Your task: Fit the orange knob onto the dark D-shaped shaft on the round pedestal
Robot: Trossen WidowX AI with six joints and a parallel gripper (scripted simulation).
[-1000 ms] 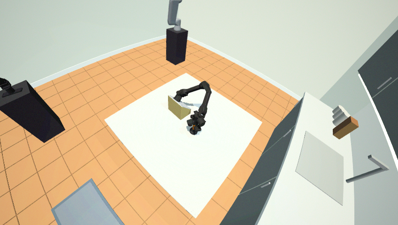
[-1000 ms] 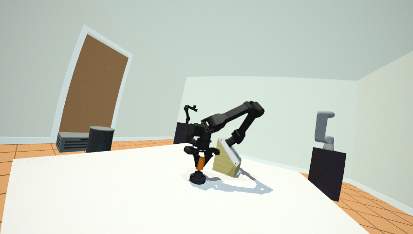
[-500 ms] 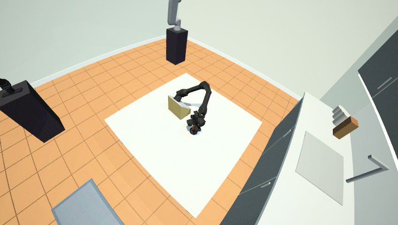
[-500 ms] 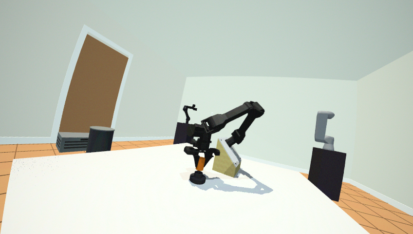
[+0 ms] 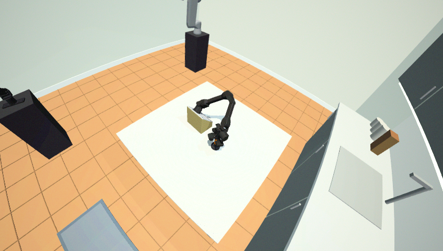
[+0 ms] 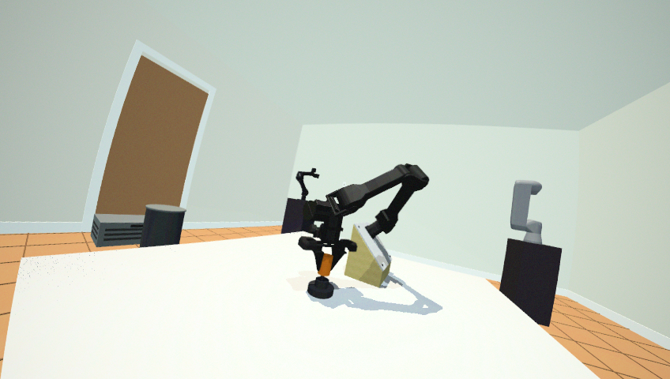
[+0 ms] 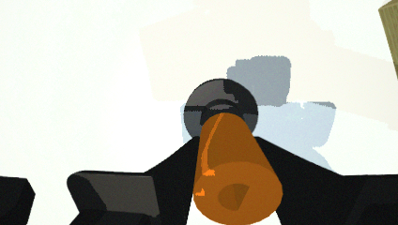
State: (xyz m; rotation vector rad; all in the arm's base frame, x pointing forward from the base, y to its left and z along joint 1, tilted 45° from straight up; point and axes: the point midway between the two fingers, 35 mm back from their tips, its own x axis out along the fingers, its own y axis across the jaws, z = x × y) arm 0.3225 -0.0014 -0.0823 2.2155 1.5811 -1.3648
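Now: the orange knob 2 cm above my gripper tip. From my gripper tip the other things lie so: dark round pedestal 4 cm below.
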